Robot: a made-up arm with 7 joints. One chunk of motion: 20 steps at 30 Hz.
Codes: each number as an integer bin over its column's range. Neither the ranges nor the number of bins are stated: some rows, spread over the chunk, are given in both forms.
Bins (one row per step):
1: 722 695 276 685 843 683 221
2: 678 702 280 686 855 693 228
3: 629 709 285 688 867 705 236
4: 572 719 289 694 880 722 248
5: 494 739 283 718 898 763 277
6: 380 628 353 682 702 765 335
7: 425 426 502 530 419 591 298
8: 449 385 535 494 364 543 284
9: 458 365 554 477 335 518 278
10: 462 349 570 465 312 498 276
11: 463 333 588 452 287 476 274
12: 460 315 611 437 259 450 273
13: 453 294 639 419 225 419 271
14: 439 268 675 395 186 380 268
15: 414 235 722 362 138 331 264
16: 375 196 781 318 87 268 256
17: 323 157 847 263 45 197 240
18: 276 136 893 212 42 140 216
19: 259 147 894 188 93 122 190
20: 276 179 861 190 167 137 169
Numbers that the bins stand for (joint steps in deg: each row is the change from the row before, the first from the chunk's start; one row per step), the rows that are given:
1: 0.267 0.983 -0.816 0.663 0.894 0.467 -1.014
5: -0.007 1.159 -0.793 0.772 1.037 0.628 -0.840
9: -0.050 -0.339 0.075 -0.024 -0.428 0.137 -0.837
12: -0.047 -0.539 0.257 -0.156 -0.626 0.001 -0.853
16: -0.150 -1.015 0.802 -0.550 -1.074 -0.363 -0.906
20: -0.268 -1.083 1.058 -0.972 -0.865 -0.626 -1.176
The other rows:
2: 0.214 1.011 -0.803 0.666 0.925 0.487 -0.992
3: 0.156 1.039 -0.787 0.673 0.956 0.511 -0.968
4: 0.087 1.079 -0.774 0.692 0.990 0.545 -0.930
6: -0.144 0.715 -0.569 0.653 0.527 0.632 -0.660
7: -0.089 -0.094 -0.092 0.151 -0.210 0.283 -0.775
8: -0.061 -0.258 0.014 0.032 -0.353 0.187 -0.819
10: -0.045 -0.403 0.126 -0.064 -0.488 0.097 -0.844
11: -0.044 -0.467 0.183 -0.107 -0.553 0.053 -0.850
13: -0.056 -0.623 0.347 -0.216 -0.714 -0.061 -0.859
14: -0.073 -0.727 0.462 -0.295 -0.816 -0.139 -0.868
15: -0.103 -0.859 0.613 -0.404 -0.941 -0.237 -0.881
17: -0.212 -1.171 1.013 -0.731 -1.183 -0.506 -0.955
18: -0.268 -1.255 1.160 -0.900 -1.191 -0.620 -1.030
19: -0.289 -1.211 1.164 -0.979 -1.058 -0.656 -1.110

